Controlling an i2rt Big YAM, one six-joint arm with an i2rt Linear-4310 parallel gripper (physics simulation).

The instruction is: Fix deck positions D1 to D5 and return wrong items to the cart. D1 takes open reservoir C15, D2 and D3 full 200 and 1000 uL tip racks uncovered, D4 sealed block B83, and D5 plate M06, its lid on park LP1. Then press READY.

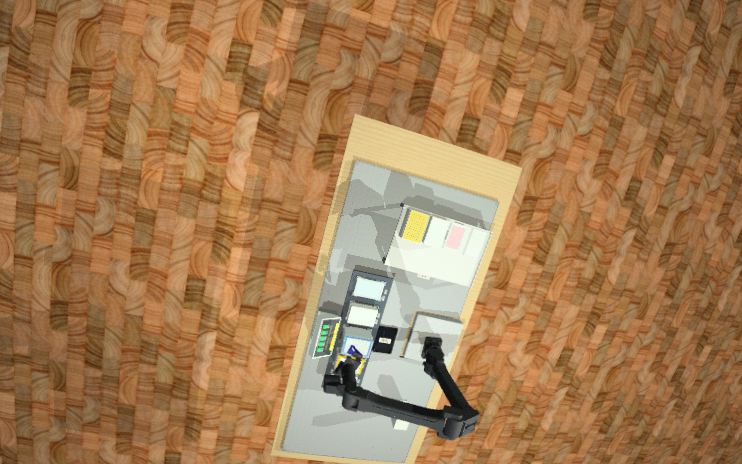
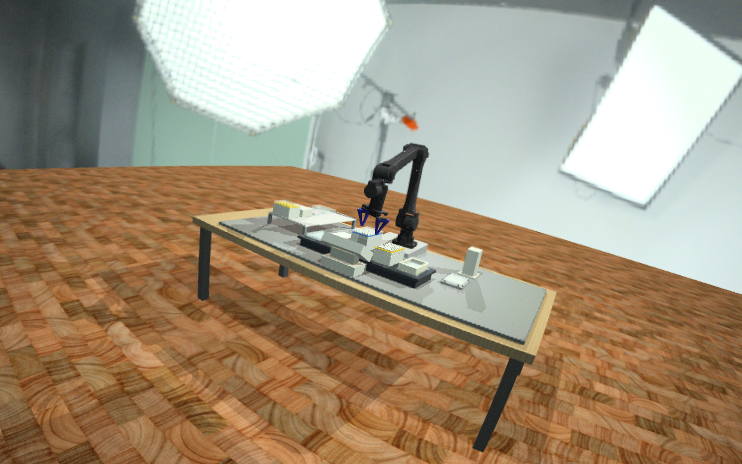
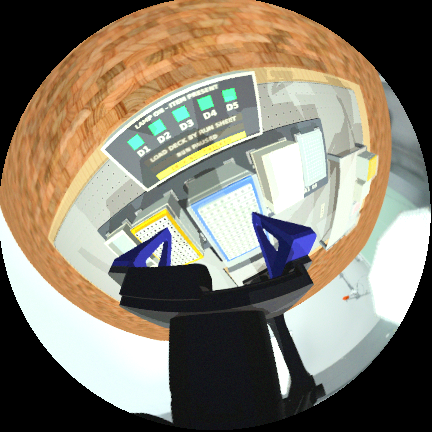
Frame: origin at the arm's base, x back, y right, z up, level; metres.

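Where they show: gripper, fingertip midpoint: (image 1: 347,353) (image 2: 368,230) (image 3: 209,223); arm's base, origin of the base link: (image 1: 431,347) (image 2: 404,244) (image 3: 257,278).
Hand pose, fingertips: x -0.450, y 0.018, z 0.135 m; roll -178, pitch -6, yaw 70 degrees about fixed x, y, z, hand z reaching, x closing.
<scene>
Things, the pixels of their top centre, and the offset from my fingertips. "spot": a spot on its surface instead.
- blue-rimmed rack, middle of its top: (image 3: 240,231) (image 2: 367,230) (image 1: 357,347) dx +0.043, dy +0.024, dz -0.013 m
- uncovered yellow-rimmed rack, middle of its top: (image 3: 167,247) (image 2: 390,246) (image 1: 349,365) dx +0.033, dy -0.099, dz -0.052 m
- small open white reservoir, middle of its top: (image 3: 130,254) (image 2: 414,262) dx +0.022, dy -0.223, dz -0.085 m
- white-topped block, middle of its top: (image 3: 288,180) (image 2: 342,234) (image 1: 362,317) dx +0.052, dy +0.148, dz -0.069 m
- pale blue plate, middle of its top: (image 3: 315,158) (image 1: 369,289) (image 2: 321,234) dx +0.065, dy +0.271, dz -0.102 m
- panel, surface spot: (image 3: 187,130) (image 1: 326,338) spot: dx -0.096, dy +0.034, dz -0.049 m
- white cart, middle of its top: (image 1: 439,248) (image 3: 352,201) (image 2: 313,215) dx +0.351, dy +0.513, dz -0.098 m
- pink item, middle of its top: (image 1: 456,238) (image 3: 357,206) dx +0.413, dy +0.574, dz -0.087 m
- black pad, surface spot: (image 1: 385,339) spot: dx +0.207, dy -0.006, dz -0.157 m
- upright white box, middle of its top: (image 2: 475,249) (image 1: 401,424) dx +0.351, dy -0.414, dz -0.034 m
- flat white piece, middle of its top: (image 2: 456,278) dx +0.170, dy -0.390, dz -0.146 m
My gripper (image 1: 350,354) (image 2: 369,228) (image 3: 209,223) is open and empty, its blue fingers above the blue-rimmed rack (image 1: 363,344) (image 2: 365,232) (image 3: 227,217) in the middle of the deck. That rack is uncovered, with a grid of pale dots. Beside it stands an uncovered yellow-rimmed rack (image 2: 389,249) (image 3: 172,245) with dark dots. A small open white reservoir (image 2: 414,265) (image 3: 121,242) is at the D1 end. On the other side are a white-topped block (image 1: 362,315) (image 3: 282,175) and a pale blue plate (image 1: 369,288) (image 3: 312,155). Their codes are unreadable.
The panel (image 1: 326,337) (image 3: 187,130) shows D1 to D5 lamps green and "RUN PAUSED". A white cart (image 1: 437,265) holds a yellow rack (image 1: 415,226) (image 2: 285,209), a pink item (image 1: 455,236) and pale items. A black pad (image 1: 385,339) lies beside the deck. An upright white box (image 2: 472,261) stands near a flat white piece (image 2: 455,280).
</scene>
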